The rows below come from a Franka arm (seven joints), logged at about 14 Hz.
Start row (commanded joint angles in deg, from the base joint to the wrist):
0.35, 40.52, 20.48, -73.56, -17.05, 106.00, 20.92
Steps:
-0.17, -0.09, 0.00, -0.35, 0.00, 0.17, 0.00
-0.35, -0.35, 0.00, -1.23, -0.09, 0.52, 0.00
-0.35, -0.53, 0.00, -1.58, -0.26, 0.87, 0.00
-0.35, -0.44, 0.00, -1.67, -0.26, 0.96, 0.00
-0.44, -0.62, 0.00, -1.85, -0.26, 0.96, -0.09
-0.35, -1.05, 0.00, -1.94, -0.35, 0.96, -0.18
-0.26, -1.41, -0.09, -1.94, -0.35, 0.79, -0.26
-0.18, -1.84, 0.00, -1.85, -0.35, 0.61, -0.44
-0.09, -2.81, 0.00, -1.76, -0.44, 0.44, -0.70
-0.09, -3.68, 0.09, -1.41, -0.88, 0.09, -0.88
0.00, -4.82, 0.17, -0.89, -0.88, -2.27, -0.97
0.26, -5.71, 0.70, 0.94, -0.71, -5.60, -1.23
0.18, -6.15, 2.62, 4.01, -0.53, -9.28, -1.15
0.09, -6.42, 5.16, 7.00, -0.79, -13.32, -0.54
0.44, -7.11, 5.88, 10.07, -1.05, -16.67, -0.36
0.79, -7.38, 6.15, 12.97, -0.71, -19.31, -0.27
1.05, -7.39, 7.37, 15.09, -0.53, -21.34, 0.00
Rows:
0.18, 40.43, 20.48, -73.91, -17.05, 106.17, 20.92
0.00, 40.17, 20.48, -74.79, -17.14, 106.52, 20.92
0.00, 39.99, 20.48, -75.14, -17.31, 106.87, 20.92
0.00, 40.08, 20.48, -75.23, -17.31, 106.96, 20.92
-0.09, 39.90, 20.48, -75.41, -17.31, 106.96, 20.83
0.00, 39.47, 20.48, -75.50, -17.40, 106.96, 20.74
0.09, 39.11, 20.39, -75.50, -17.40, 106.79, 20.66
0.17, 38.68, 20.48, -75.41, -17.40, 106.61, 20.48
0.26, 37.71, 20.48, -75.32, -17.49, 106.44, 20.22
0.26, 36.84, 20.57, -74.97, -17.93, 106.09, 20.04
0.35, 35.70, 20.65, -74.45, -17.93, 103.73, 19.95
0.61, 34.81, 21.18, -72.62, -17.76, 100.40, 19.69
0.53, 34.37, 23.10, -69.55, -17.58, 96.72, 19.77
0.44, 34.10, 25.64, -66.56, -17.84, 92.68, 20.38
0.79, 33.41, 26.36, -63.49, -18.10, 89.33, 20.56
1.14, 33.14, 26.63, -60.59, -17.76, 86.69, 20.65
1.40, 33.13, 27.85, -58.47, -17.58, 84.66, 20.92

